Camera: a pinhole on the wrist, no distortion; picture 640 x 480 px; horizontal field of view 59.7 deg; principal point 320.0 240.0 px. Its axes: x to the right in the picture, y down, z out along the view. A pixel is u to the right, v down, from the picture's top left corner.
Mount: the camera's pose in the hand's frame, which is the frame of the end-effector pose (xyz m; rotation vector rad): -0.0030 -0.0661 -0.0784 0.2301 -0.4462 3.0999
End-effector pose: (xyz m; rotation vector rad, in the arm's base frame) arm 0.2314 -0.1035 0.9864 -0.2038 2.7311 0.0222
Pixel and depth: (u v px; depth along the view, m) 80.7 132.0 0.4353
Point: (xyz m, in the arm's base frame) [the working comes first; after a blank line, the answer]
In the camera's frame: -0.1868 -0.0843 0.4353

0.1514 -0.2256 0.5865
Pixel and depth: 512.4 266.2 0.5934
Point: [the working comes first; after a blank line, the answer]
In the camera's frame: 0.2047 0.0279 0.5934

0.5767 -0.3246 0.5713
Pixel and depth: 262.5 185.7 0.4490
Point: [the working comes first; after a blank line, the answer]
In the camera's frame: -0.0463 -0.0437 0.4490

0.2920 -0.2505 0.6210
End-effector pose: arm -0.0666 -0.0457 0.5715 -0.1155 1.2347 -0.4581
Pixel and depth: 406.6 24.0 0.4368
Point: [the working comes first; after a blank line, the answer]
In the camera's frame: 0.0678 -0.1692 0.4368

0.2900 -0.1320 0.7159
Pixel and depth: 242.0 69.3 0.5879
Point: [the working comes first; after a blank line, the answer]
In the camera's frame: -0.0822 -0.1800 0.5879

0.4407 -0.2460 0.6170
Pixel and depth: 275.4 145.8 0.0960
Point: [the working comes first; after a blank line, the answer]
In the camera's frame: -0.0077 -0.0162 0.0960

-0.0681 -0.1256 0.5857
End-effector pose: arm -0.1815 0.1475 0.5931 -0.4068 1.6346 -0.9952
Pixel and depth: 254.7 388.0 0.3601
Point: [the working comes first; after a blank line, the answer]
In the camera's frame: -0.0422 0.0956 0.3601

-0.0576 -0.1566 0.7334
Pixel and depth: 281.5 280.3 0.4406
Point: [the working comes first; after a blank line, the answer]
In the camera's frame: -0.0304 0.0318 0.4406

0.0391 -0.1729 0.7008
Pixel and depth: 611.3 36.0 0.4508
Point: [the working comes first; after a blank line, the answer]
In the camera's frame: 0.2355 -0.1649 0.4508

0.2576 0.0750 0.7198
